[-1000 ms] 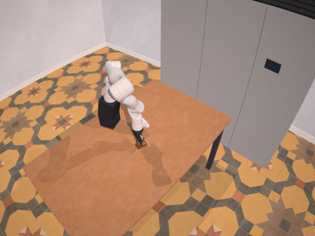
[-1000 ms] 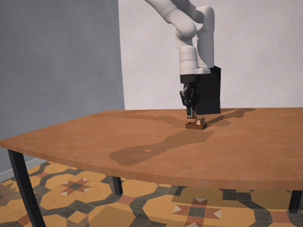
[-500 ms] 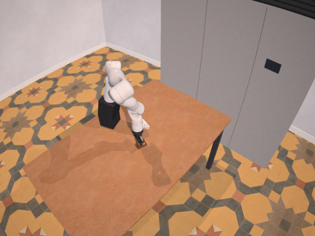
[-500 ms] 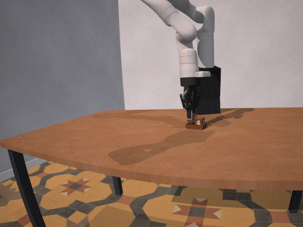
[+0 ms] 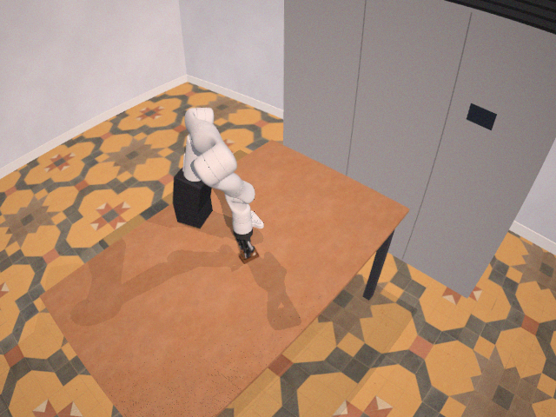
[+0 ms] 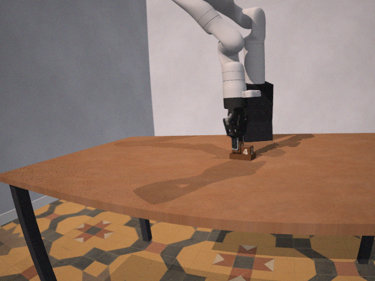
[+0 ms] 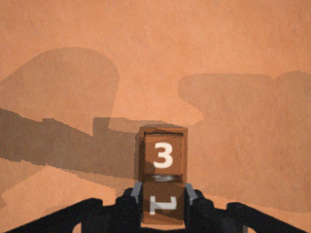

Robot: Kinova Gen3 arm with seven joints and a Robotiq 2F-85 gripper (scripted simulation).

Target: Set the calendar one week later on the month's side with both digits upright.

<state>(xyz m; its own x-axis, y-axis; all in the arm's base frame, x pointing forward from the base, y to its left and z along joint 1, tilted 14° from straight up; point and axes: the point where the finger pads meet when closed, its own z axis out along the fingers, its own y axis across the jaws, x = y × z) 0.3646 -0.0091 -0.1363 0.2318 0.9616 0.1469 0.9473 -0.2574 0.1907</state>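
The brown tray is 4 cm below my hand and 2 cm to the left of it.
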